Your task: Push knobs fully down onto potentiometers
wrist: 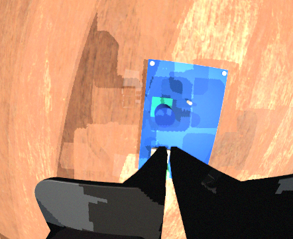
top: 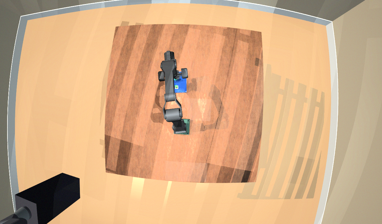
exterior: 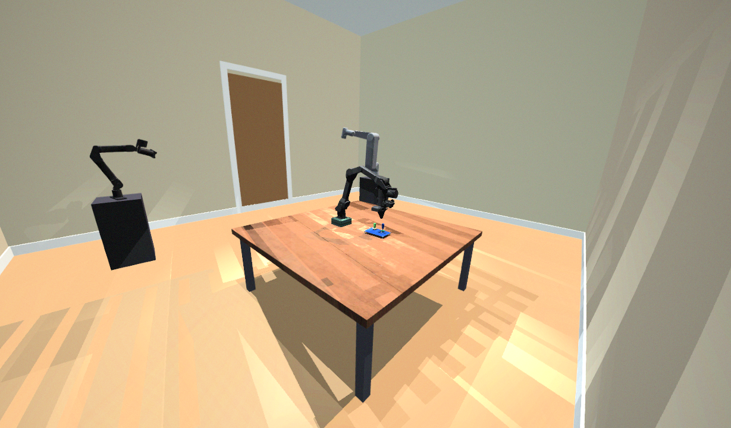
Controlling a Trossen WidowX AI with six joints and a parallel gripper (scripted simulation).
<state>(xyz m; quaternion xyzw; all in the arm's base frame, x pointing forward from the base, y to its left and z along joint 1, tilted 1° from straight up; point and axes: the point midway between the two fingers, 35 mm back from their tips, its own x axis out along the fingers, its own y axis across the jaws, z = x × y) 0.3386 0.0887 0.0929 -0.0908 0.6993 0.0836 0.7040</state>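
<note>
Now: the blue knob 10 mm ahead of my gripper tip and 50 mm below it. Also, from my gripper tip: green knob 50 mm behind, 10 mm to the right, 60 mm below.
</note>
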